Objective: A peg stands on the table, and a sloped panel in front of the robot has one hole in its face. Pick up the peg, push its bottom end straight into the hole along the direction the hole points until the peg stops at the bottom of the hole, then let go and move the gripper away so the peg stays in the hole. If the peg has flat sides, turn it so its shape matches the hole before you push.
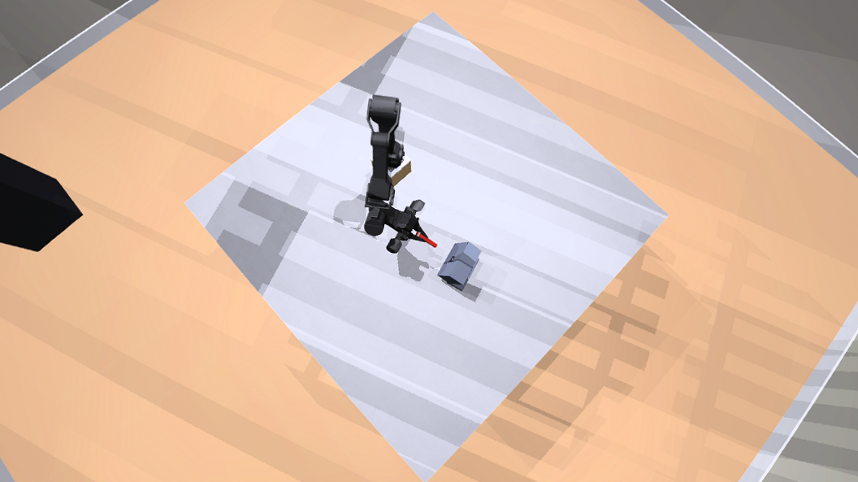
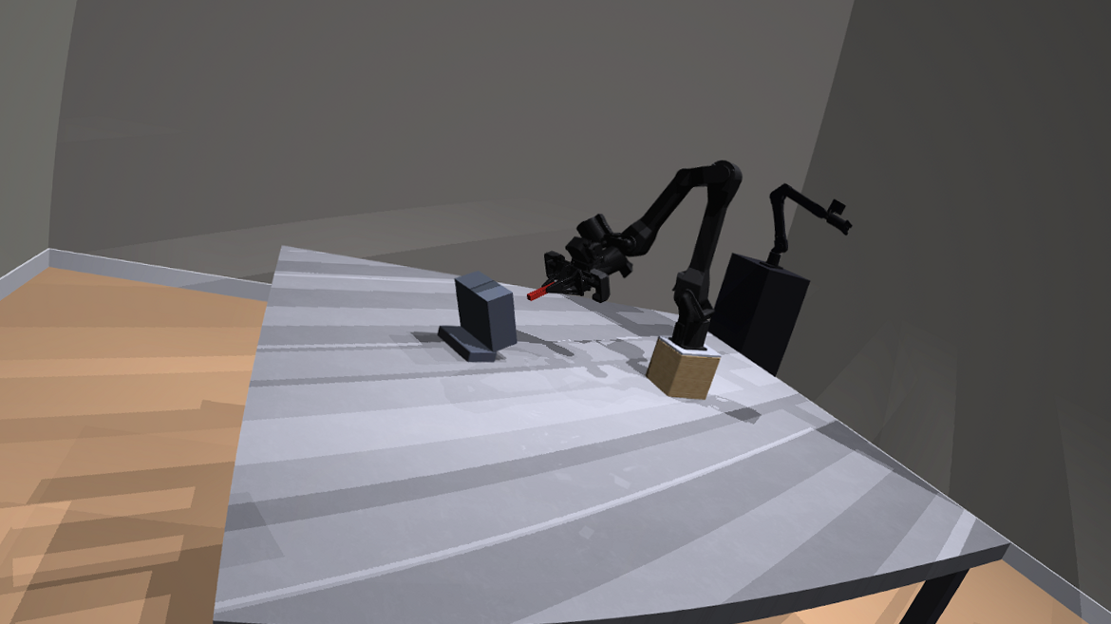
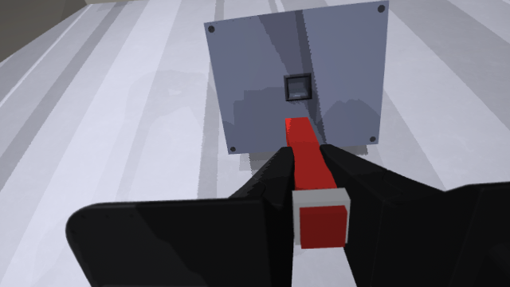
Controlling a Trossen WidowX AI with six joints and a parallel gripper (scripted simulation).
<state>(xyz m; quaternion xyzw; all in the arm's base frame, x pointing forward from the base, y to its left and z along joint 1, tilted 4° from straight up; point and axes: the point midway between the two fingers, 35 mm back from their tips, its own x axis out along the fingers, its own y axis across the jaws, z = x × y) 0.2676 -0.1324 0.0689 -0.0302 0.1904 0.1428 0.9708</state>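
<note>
The sloped panel lies 120 mm ahead of my gripper tip, 30 mm to the left of it and 50 mm below it. The rest, counted from my gripper tip: red square peg 20 mm behind, 10 mm above; low foot 150 mm ahead, 40 mm to the left, 130 mm below.
</note>
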